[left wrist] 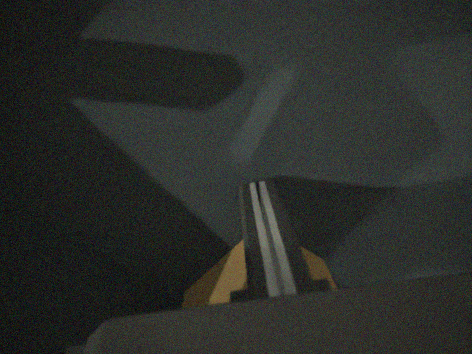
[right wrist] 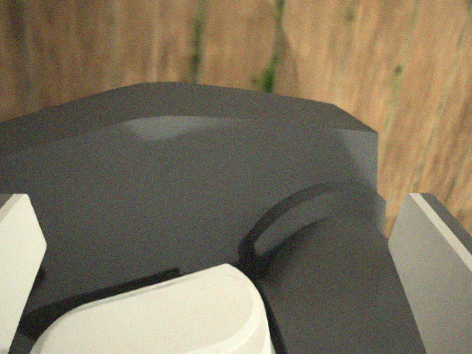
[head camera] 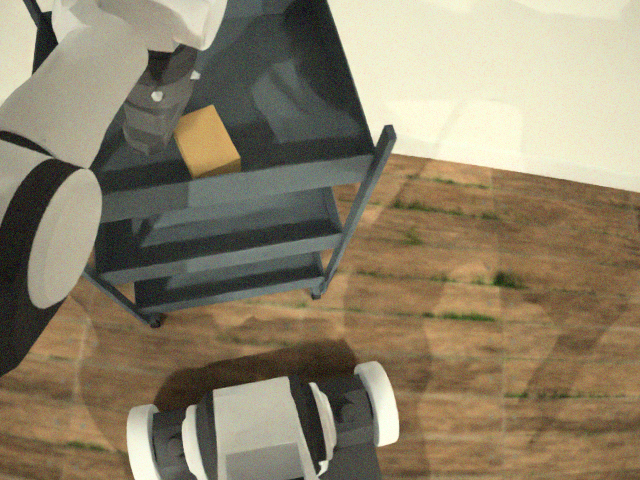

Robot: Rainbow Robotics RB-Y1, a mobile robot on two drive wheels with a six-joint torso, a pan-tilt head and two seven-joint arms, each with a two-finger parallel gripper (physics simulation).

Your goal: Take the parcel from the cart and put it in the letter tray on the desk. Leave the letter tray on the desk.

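Frame: origin at the robot's base, x ahead, y left, z up, level; centimetres.
Where they show: left gripper, between the fingertips: (left wrist: 257, 194) (head camera: 160, 137); right gripper, between the fingertips: (right wrist: 217, 221).
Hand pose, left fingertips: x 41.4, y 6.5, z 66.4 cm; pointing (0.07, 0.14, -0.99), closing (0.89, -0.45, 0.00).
Things, the pixels of their top centre, and the offset from my left fingertips. "spot": a spot on its surface instead. Level surfaces: height alone.
- tan parcel, centre of its top: (head camera: 204, 138) dx -4.6, dy -6.1, dz +4.9 cm
- dark grey cart, a spot on its surface: (head camera: 237, 157) spot: dx -8.0, dy -9.8, dz +4.9 cm
- wooden floor, height of its surface: dz -66.4 cm
The tan parcel (head camera: 206, 140) lies on the top shelf of the dark grey cart (head camera: 237, 157), near the shelf's front rim. My left gripper (head camera: 144, 140) is down on that shelf, right beside the parcel on its left in the head view. In the left wrist view its two fingers (left wrist: 263, 191) are pressed together with nothing between them, and the parcel (left wrist: 224, 277) shows behind and under their base.
The cart has two lower shelves (head camera: 223, 248) and stands against a pale wall (head camera: 461, 71) on a wooden floor (head camera: 461, 286). My wheeled base (head camera: 266, 424) is just in front of the cart. The right wrist view is filled by my own body (right wrist: 199, 193).
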